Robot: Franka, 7 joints.
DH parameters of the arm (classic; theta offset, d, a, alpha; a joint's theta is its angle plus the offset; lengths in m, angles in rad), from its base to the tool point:
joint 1: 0 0.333 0 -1.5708
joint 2: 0 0 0 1.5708
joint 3: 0 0.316 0.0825 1.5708
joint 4: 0 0 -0.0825 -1.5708
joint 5: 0 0.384 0 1.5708
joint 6: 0 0 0.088 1.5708
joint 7: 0 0.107 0 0
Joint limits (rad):
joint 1: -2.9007..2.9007
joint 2: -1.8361..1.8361
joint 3: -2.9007..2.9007
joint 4: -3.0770..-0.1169
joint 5: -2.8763..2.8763
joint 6: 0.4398..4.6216
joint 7: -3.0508..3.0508
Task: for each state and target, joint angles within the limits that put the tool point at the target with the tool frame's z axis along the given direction. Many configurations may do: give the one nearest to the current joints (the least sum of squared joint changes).
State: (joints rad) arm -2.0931 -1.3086 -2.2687 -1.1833 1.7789 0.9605 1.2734
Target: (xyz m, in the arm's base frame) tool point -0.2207 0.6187 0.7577 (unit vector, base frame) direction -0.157 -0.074 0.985
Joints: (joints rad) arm -2.1205 -0.7276 -1.7636 -1.2802 2.2560 1.7036 1.2734
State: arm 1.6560 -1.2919 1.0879 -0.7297 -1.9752 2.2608 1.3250
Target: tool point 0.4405 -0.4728 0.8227 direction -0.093 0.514 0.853
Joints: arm 2.4047 -1.0712 1.3175 -0.1891 -1.6488 1.6017 1.3250
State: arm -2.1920 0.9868 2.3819 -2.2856 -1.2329 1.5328 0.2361
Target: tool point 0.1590 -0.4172 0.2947 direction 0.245 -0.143 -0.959
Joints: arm -2.8716 1.3998 1.6532 -2.5111 -1.4543 1.9439 0.2361
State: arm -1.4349 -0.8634 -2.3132 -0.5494 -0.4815 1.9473 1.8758
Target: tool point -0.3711 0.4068 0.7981 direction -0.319 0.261 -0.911
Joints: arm -1.5898 -0.0695 -2.3390 -1.1531 -0.0033 1.6240 1.8758
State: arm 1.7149 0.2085 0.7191 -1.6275 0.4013 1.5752 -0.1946
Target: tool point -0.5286 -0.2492 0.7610 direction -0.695 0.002 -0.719
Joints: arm 1.8707 -0.4312 1.3704 -1.4384 0.2883 2.1231 -0.1946
